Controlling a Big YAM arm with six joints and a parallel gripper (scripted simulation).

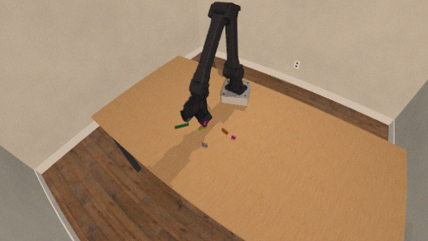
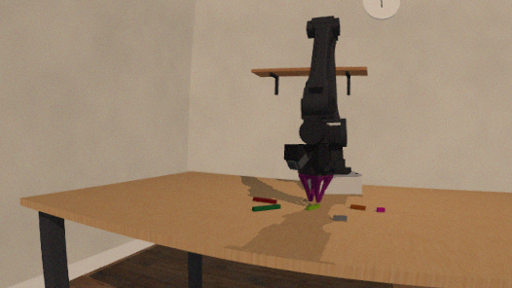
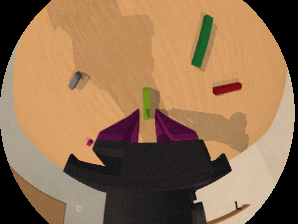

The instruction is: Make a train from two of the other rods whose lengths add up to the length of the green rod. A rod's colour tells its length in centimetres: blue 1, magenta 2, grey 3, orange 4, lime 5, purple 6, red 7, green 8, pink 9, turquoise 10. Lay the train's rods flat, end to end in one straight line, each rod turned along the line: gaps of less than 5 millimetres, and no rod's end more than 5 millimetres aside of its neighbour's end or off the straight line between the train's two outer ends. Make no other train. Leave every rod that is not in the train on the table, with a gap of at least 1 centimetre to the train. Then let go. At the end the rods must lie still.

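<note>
Right now my hand is 2 cm above the lime rod and 1 cm short of it. The rest, counted from my hand: green rod (10 cm to the right, 7 cm ahead, 2 cm below); orange rod (11 cm to the left, 5 cm behind, 2 cm below); grey rod (9 cm ahead, 8 cm to the left, 2 cm below).
</note>
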